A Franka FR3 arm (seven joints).
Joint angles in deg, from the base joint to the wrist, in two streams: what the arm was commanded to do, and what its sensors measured. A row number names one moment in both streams.
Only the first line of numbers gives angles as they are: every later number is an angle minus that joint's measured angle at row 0.
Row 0, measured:
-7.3, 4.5, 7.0, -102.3, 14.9, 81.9, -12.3
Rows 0 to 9, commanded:
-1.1, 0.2, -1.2, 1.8, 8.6, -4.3, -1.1
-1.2, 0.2, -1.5, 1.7, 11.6, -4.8, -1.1
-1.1, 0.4, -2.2, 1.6, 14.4, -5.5, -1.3
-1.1, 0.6, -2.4, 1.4, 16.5, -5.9, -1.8
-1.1, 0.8, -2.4, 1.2, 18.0, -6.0, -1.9
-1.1, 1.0, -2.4, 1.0, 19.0, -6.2, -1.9
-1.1, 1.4, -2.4, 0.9, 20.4, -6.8, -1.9
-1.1, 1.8, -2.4, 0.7, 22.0, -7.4, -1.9
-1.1, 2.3, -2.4, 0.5, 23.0, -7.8, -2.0
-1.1, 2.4, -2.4, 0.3, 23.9, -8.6, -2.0
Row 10, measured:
-0.2, 1.2, -2.8, 0.7, 20.1, -6.1, -0.9
